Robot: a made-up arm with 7 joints.
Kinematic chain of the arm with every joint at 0, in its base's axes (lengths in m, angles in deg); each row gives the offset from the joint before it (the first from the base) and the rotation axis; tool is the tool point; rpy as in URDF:
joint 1: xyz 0 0 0.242 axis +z
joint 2: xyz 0 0 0 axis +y
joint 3: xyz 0 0 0.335 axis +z
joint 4: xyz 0.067 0 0 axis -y
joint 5: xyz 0.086 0 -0.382 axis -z
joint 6: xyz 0 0 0 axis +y
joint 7: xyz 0.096 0 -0.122 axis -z
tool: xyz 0 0 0 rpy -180 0 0
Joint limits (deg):
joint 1: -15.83..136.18
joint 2: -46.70..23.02
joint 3: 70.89..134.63
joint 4: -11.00..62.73
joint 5: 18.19..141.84
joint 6: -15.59..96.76
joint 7: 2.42..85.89
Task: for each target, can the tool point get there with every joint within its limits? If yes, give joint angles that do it. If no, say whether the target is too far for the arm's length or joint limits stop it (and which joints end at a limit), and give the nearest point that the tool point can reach.
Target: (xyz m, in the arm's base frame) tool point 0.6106 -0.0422 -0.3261
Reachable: no: joint limits stop it (at a limit: joint 1, joint 3, joint 6) | nearest point 0.2081 0.1277 0.0851 | short by 0.600 m
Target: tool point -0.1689 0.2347 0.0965
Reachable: yes | joints 9.82 -2.27 100.75 7.98 126.04 78.50 41.75
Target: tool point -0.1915 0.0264 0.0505
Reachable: yes | joints 68.48 4.12 91.05 2.53 112.74 49.63 19.11
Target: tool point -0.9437 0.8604 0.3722
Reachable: no: too far | nearest point -0.4823 0.4397 0.3085 | short by 0.628 m
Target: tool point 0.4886 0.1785 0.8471
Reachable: no: joint limits stop it (at a limit: joint 1, joint 3, joint 4, joint 6) | nearest point 0.3409 0.4106 0.5521 | short by 0.403 m
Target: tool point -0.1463 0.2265 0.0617
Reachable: yes | joints 32.90 -33.09 102.94 18.23 48.63 55.90 41.06
